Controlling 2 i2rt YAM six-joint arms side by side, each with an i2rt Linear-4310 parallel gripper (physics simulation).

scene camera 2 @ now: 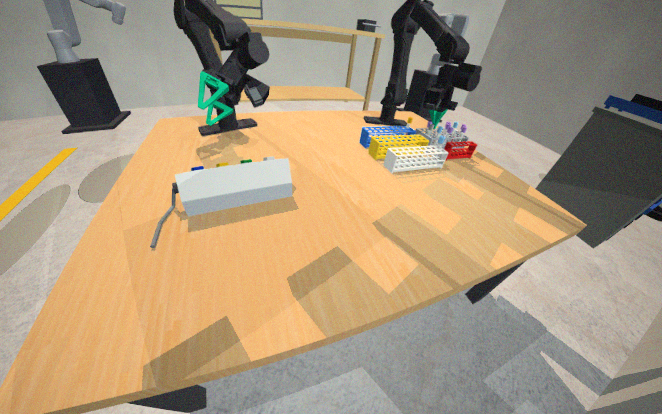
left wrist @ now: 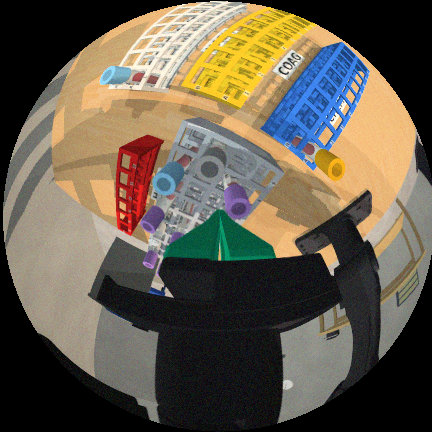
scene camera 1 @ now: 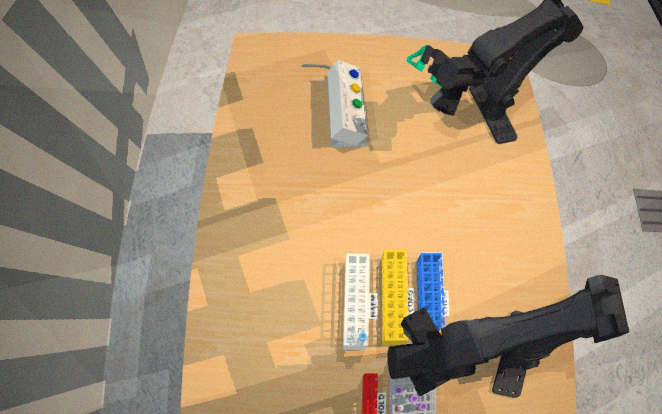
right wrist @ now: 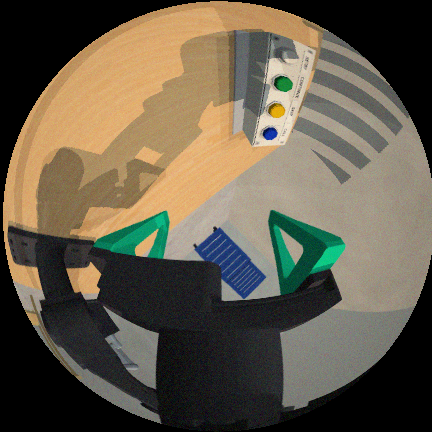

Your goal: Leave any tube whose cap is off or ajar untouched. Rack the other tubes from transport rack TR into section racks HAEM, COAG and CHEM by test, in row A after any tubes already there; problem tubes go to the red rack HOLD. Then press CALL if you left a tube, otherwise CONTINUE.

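My left gripper is shut and empty above the grey transport rack TR. TR holds upright tubes with a light-blue cap, a grey cap and several purple caps; one purple cap is just beyond the fingertips. Cap seating is too small to tell. White HAEM holds a light-blue-capped tube at its near end. Blue CHEM holds a gold-capped tube. No tube shows in yellow COAG or red HOLD. My right gripper is open and empty.
The button box has blue CALL, yellow SKIP, green CONTINUE and grey RETRY buttons. A cable leaves it. HOLD stands close beside TR, and the three section racks stand side by side.
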